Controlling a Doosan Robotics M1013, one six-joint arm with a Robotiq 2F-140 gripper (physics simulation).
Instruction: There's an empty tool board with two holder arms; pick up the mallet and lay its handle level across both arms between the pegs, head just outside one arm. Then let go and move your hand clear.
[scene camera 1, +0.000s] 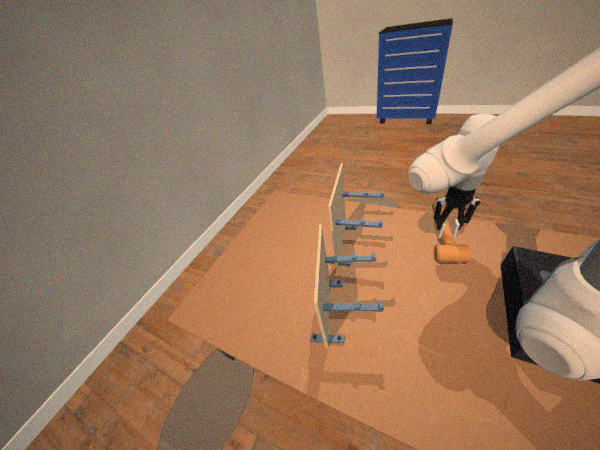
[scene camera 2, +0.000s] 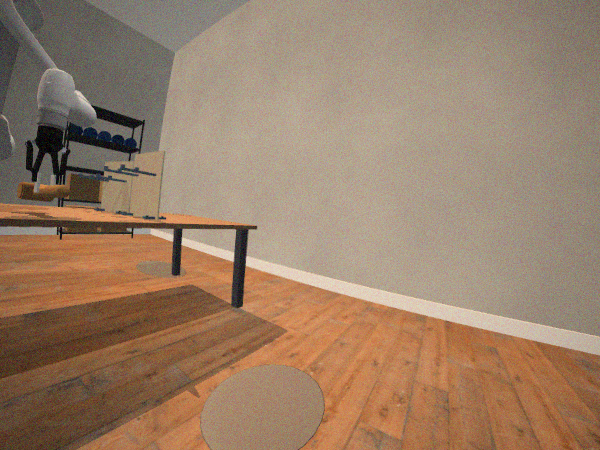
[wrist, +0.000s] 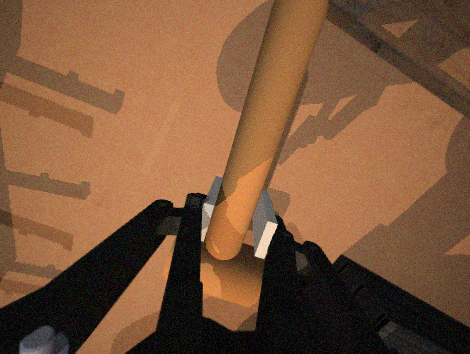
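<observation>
The orange mallet is held roughly level a little above the table top; its cylindrical head is close beside the fingers, and its handle runs away from camera 1. My gripper points down and is shut on the handle near the head. Two upright pale boards stand left of it in the scene camera 1 view, the nearer and the farther. Each has two blue arms with pegs; the nearer board's arms and the farther board's arms are empty.
The table top carries the boards. The black base block stands right of the mallet. A blue cabinet stands at the back wall. A black rack stands behind the table. Blue foot brackets hold the nearer board.
</observation>
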